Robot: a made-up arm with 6 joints.
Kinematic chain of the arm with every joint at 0, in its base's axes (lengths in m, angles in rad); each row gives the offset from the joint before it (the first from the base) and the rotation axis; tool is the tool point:
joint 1: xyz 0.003 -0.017 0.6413 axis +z
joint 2: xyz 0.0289 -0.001 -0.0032 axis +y
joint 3: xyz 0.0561 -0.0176 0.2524 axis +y
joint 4: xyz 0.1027 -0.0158 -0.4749 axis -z
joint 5: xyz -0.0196 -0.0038 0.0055 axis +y
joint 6: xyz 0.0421 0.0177 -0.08 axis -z
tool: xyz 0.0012 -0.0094 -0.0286
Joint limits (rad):
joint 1: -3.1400..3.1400
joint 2: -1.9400..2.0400
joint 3: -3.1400..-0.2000
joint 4: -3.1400..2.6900
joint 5: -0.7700..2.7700
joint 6: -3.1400..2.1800
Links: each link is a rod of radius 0.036 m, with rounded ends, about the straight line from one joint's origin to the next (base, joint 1, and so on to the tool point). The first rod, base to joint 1, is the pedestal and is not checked.
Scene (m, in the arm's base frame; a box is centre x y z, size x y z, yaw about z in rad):
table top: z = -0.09
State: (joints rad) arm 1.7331 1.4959 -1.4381 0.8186 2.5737 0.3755
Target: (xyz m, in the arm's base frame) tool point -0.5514 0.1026 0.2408
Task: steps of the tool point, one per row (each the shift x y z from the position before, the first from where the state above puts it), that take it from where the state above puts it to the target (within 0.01 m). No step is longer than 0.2 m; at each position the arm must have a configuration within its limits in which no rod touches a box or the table.
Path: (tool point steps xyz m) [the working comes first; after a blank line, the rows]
Joints at the target: 2.7692 1.4843 -2.0146 1.1588 2.0729 0.3402
Straight joint move there: clear.

1: -0.1050 0.0176 -0.0057
2: -0.1200 -0.0167 0.0037
3: -0.1228 -0.0583 0.0149
4: -0.1099 -0.1027 0.0272

